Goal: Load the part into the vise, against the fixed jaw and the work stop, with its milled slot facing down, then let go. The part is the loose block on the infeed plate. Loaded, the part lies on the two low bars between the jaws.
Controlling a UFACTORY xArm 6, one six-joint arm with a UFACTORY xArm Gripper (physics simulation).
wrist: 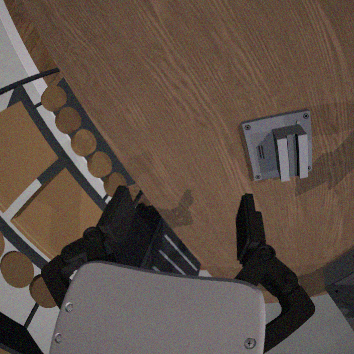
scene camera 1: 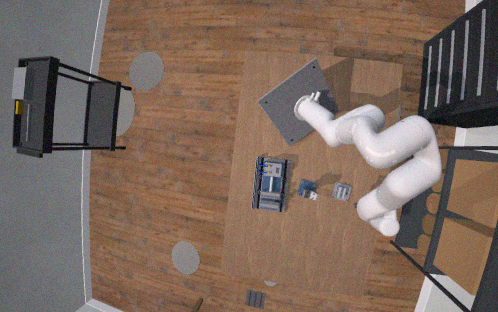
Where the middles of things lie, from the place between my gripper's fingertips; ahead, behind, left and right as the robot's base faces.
Labels:
I see the infeed plate [wrist: 260,131] 12 cm below my hand, 10 cm to the right of it and 2 cm behind it.

